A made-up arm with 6 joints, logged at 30 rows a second.
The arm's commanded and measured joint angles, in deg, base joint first. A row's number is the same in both.
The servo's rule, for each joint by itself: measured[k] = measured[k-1] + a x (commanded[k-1-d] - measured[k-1]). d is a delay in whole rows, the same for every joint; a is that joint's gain. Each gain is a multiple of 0.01, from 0.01 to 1. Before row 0 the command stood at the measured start. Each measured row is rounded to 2 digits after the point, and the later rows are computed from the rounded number. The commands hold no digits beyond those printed.
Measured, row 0: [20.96 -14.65 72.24 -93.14 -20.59 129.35]
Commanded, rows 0 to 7: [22.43 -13.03 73.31 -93.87 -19.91 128.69]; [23.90 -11.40 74.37 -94.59 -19.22 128.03]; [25.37 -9.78 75.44 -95.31 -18.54 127.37]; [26.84 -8.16 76.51 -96.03 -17.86 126.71]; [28.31 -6.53 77.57 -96.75 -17.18 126.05]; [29.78 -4.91 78.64 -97.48 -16.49 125.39]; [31.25 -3.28 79.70 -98.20 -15.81 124.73]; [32.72 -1.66 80.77 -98.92 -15.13 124.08]
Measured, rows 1 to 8: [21.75 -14.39 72.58 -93.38 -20.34 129.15]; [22.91 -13.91 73.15 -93.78 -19.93 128.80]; [24.24 -13.25 73.88 -94.28 -19.42 128.36]; [25.64 -12.44 74.72 -94.86 -18.84 127.85]; [27.08 -11.49 75.63 -95.48 -18.23 127.29]; [28.54 -10.44 76.59 -96.14 -17.59 126.70]; [30.00 -9.29 77.59 -96.82 -16.93 126.09]; [31.47 -8.07 78.61 -97.51 -16.26 125.47]
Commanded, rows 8 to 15: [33.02 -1.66 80.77 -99.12 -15.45 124.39]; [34.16 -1.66 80.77 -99.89 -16.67 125.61]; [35.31 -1.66 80.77 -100.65 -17.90 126.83]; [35.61 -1.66 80.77 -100.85 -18.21 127.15]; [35.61 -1.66 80.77 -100.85 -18.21 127.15]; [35.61 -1.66 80.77 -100.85 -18.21 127.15]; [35.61 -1.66 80.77 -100.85 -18.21 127.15]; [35.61 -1.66 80.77 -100.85 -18.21 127.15]
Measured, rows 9 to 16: [32.31 -7.04 79.30 -98.04 -15.96 125.14]; [33.31 -6.18 79.77 -98.65 -16.22 125.29]; [34.39 -5.46 80.09 -99.31 -16.84 125.77]; [35.05 -4.85 80.31 -99.82 -17.35 126.20]; [35.35 -4.34 80.46 -100.16 -17.67 126.49]; [35.49 -3.91 80.56 -100.39 -17.87 126.69]; [35.55 -3.55 80.63 -100.54 -18.00 126.83]; [35.58 -3.25 80.67 -100.64 -18.08 126.93]
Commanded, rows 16 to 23: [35.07 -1.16 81.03 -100.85 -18.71 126.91]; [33.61 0.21 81.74 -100.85 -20.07 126.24]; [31.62 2.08 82.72 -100.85 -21.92 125.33]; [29.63 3.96 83.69 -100.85 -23.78 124.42]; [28.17 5.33 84.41 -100.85 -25.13 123.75]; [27.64 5.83 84.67 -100.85 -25.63 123.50]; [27.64 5.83 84.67 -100.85 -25.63 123.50]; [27.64 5.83 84.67 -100.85 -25.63 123.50]
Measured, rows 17 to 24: [35.30 -2.92 80.79 -100.71 -18.31 126.92]; [34.39 -2.42 81.09 -100.76 -18.96 126.71]; [32.89 -1.70 81.61 -100.79 -20.06 126.28]; [31.13 -0.79 82.28 -100.81 -21.44 125.70]; [29.53 0.19 82.96 -100.82 -22.81 125.10]; [28.51 1.09 83.51 -100.83 -23.85 124.60]; [28.04 1.85 83.88 -100.84 -24.51 124.26]; [27.82 2.49 84.13 -100.84 -24.92 124.02]
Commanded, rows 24 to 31: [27.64 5.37 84.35 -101.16 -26.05 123.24]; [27.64 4.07 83.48 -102.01 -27.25 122.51]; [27.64 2.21 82.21 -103.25 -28.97 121.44]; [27.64 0.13 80.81 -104.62 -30.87 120.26]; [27.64 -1.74 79.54 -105.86 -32.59 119.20]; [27.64 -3.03 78.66 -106.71 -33.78 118.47]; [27.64 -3.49 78.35 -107.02 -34.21 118.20]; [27.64 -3.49 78.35 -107.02 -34.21 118.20]
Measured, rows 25 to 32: [27.72 2.95 84.20 -100.95 -25.34 123.78]; [27.68 3.13 83.97 -101.30 -26.05 123.39]; [27.66 2.98 83.41 -101.94 -27.13 122.79]; [27.65 2.52 82.58 -102.82 -28.51 122.01]; [27.64 1.84 81.61 -103.82 -30.02 121.14]; [27.64 1.06 80.67 -104.77 -31.41 120.31]; [27.64 0.33 79.93 -105.51 -32.45 119.66]; [27.64 -0.28 79.42 -106.01 -33.10 119.21]
